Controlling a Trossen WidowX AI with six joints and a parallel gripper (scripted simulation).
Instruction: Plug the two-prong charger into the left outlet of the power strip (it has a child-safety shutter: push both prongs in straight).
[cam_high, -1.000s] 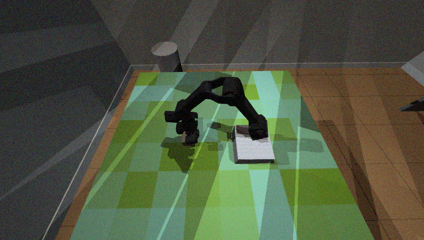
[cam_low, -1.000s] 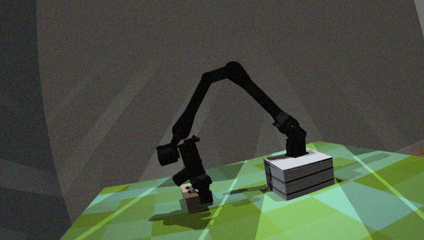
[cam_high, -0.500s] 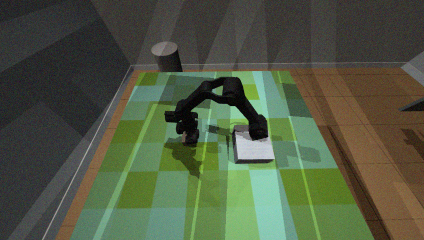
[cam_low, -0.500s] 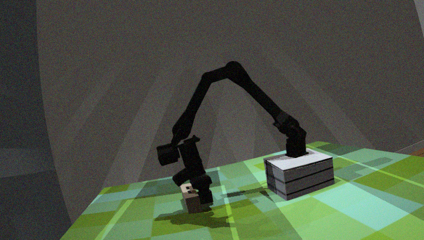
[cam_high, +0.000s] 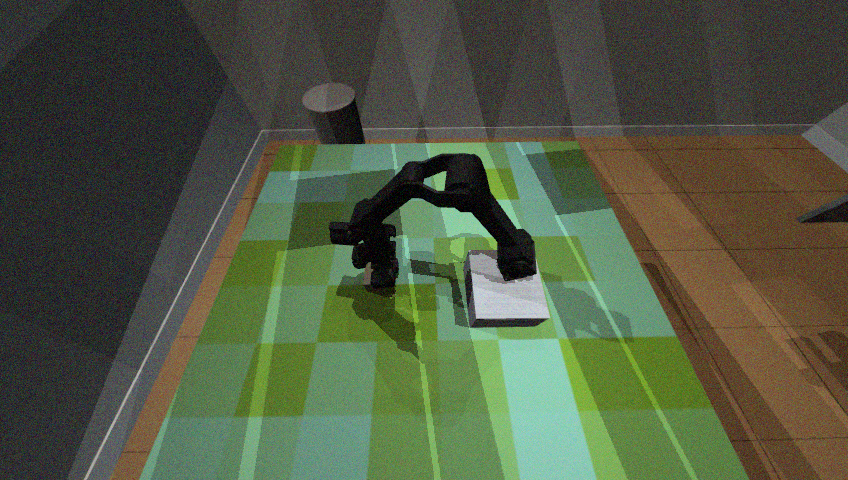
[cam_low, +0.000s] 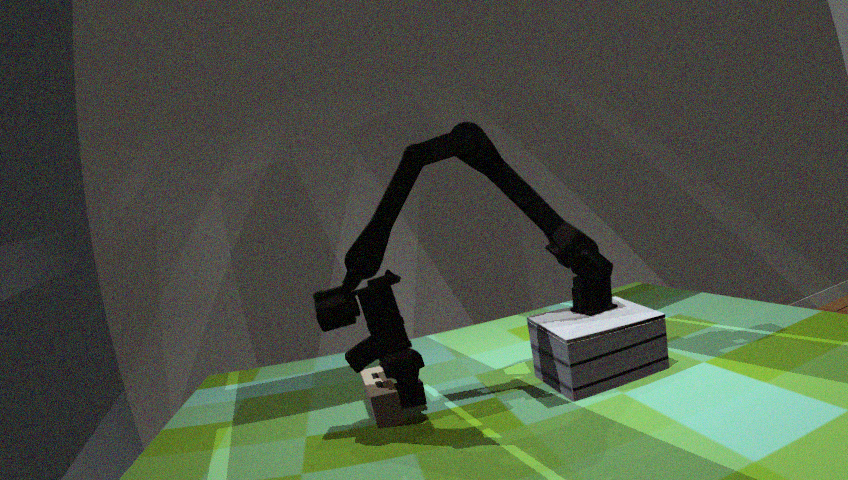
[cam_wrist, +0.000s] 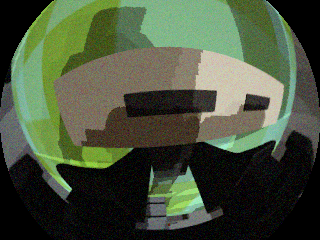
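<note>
The black two-prong charger is 20 mm ahead of my gripper tip and 10 mm above it.
</note>
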